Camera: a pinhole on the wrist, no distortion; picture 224 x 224 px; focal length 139.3 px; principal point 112.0 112.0 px. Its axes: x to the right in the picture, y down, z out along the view. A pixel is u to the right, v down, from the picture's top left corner.
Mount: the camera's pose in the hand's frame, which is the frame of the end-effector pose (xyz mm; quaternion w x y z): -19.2 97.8 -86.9 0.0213 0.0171 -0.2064 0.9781
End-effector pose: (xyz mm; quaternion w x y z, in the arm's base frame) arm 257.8 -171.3 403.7 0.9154 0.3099 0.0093 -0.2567
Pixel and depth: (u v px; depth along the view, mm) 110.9 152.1 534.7
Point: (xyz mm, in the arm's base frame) 78.1 -536.7 533.9
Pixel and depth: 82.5 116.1 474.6
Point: 237.4 -481.6 597.6
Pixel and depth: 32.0 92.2 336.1
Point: 384.2 -390.0 557.6
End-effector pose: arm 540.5 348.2 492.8 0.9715 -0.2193 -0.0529 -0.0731
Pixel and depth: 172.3 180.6 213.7
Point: 412.5 318.9 574.8
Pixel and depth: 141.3 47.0 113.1
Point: 517.5 459.8 480.3
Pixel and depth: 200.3 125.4 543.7
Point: 139.1 424.1 873.9
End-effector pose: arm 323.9 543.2 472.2 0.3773 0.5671 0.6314 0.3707
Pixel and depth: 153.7 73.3 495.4
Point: 730.6 415.0 317.5
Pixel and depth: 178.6 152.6 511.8
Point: 536.1 280.0 128.4
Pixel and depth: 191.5 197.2 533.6
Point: 423.5 196.6 2.6
